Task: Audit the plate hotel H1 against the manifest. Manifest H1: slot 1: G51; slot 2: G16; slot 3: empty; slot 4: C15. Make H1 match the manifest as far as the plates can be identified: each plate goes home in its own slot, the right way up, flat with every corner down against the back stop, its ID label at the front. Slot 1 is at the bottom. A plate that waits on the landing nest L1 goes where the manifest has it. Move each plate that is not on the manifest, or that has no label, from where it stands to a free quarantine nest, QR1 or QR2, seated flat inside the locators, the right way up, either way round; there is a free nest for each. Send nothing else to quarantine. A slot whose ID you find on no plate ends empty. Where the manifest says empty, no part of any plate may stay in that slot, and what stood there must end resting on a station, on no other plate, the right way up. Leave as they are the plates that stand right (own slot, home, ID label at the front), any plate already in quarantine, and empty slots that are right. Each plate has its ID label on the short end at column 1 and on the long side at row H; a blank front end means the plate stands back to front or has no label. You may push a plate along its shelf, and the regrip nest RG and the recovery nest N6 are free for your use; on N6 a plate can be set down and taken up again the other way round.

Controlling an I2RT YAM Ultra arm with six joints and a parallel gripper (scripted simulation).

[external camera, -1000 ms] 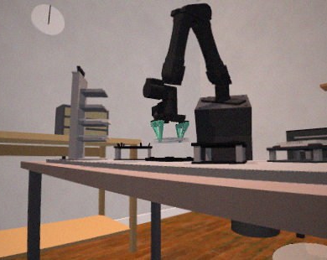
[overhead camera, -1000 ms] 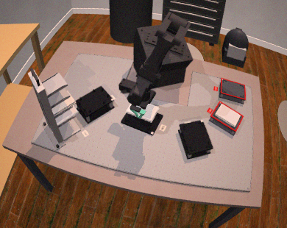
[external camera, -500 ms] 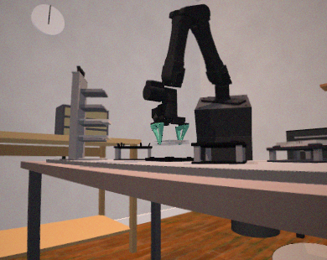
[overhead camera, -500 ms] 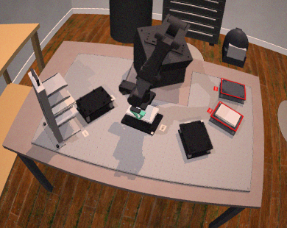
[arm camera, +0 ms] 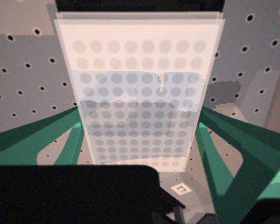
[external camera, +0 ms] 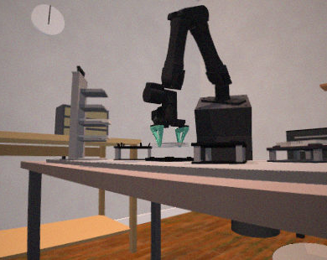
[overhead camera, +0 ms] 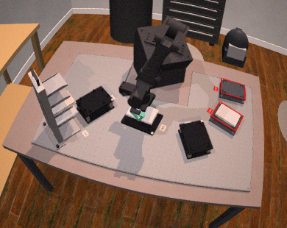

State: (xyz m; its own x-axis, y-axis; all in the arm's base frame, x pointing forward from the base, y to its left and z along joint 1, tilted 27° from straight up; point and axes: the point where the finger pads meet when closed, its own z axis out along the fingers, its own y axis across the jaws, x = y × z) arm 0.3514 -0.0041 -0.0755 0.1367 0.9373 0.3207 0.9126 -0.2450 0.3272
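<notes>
The recovery nest N6 lies 50 mm below my hand. Round my hand: RG label (90 mm behind, 190 mm to the right, 60 mm below); black regrip nest (250 mm to the right); N6 tag (20 mm ahead, 100 mm to the left, 60 mm below).
</notes>
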